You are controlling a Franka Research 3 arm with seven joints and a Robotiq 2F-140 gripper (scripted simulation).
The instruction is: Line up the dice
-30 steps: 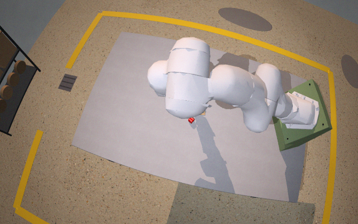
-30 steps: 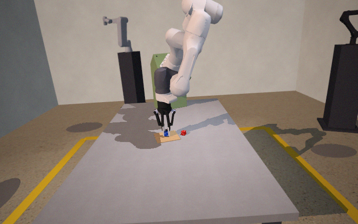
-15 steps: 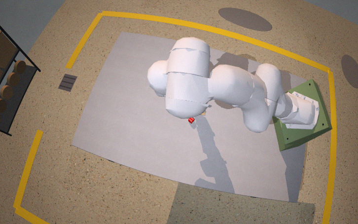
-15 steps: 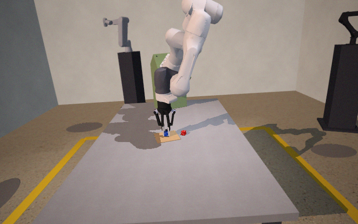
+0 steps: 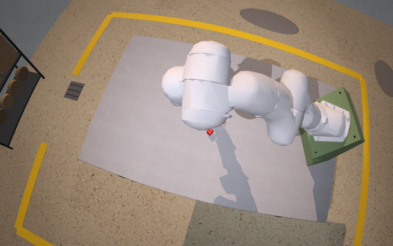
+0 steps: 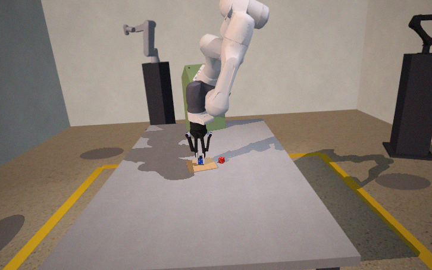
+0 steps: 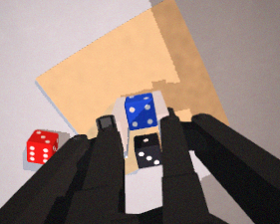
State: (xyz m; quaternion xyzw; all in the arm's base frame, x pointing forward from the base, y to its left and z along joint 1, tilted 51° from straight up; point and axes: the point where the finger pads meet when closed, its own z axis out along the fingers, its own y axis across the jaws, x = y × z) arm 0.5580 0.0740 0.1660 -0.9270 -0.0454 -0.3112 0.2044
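Now: hand 2 cm above the blue die. Round my hand: red die 6 cm behind, 9 cm to the left, 3 cm below; then tan mat 4 cm below; then black die 5 cm behind, 2 cm to the right, 3 cm below.
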